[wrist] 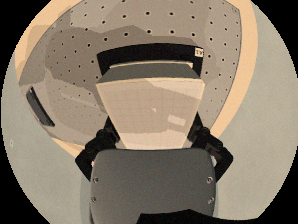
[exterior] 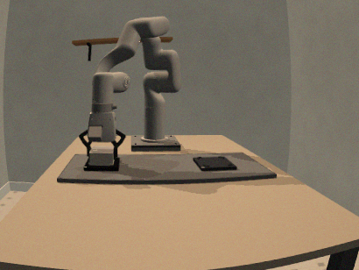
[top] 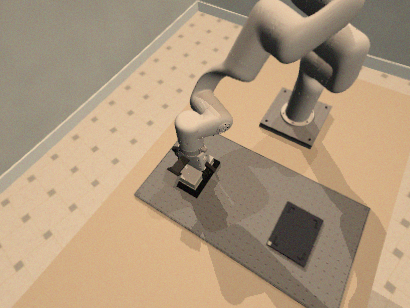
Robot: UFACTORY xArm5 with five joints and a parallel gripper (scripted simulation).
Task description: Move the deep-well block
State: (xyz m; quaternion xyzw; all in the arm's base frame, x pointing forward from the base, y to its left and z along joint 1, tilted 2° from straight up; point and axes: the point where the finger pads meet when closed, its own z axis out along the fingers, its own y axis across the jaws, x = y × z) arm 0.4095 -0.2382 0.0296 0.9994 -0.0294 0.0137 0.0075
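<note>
Now: hand right at the pale deep-well block.
</note>
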